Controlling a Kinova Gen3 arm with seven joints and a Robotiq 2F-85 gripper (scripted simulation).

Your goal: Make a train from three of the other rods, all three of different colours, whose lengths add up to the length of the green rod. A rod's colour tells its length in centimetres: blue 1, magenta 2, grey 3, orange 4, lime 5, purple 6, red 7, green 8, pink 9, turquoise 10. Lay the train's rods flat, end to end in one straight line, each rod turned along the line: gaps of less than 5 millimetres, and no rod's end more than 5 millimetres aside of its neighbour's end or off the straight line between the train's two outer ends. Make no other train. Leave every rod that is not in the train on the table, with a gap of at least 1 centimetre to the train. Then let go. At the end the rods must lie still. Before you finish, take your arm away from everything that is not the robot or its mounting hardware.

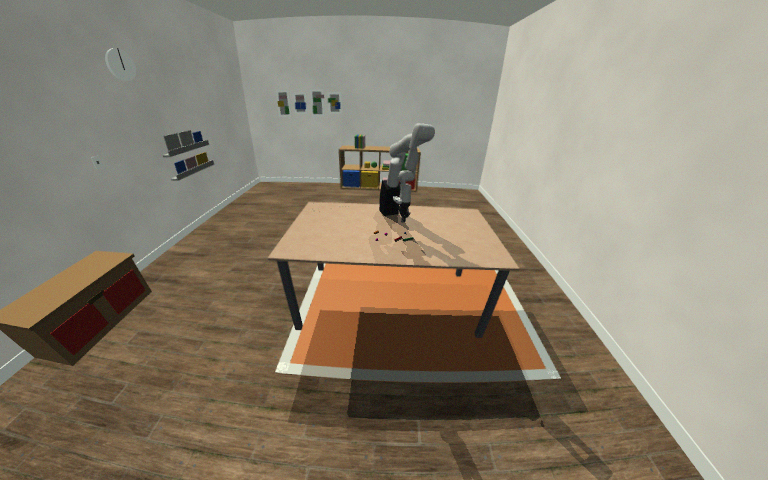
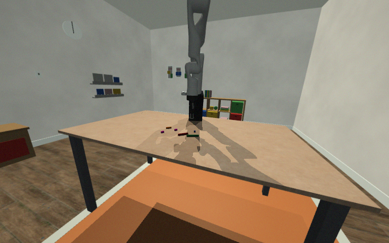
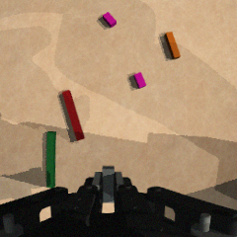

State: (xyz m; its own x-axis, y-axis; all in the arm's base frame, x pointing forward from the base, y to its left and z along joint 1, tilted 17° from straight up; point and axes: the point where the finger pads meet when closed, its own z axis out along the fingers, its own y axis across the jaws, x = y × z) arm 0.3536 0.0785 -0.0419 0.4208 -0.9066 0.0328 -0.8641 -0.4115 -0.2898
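My gripper is now 1 cm past the blue rod, 2 cm to the right of it and 12 cm above it. Also, from my hand: green rod 7 cm ahead, 4 cm to the left, 12 cm below; grey rod 1 cm below; red rod 7 cm ahead, 3 cm to the right, 12 cm below.
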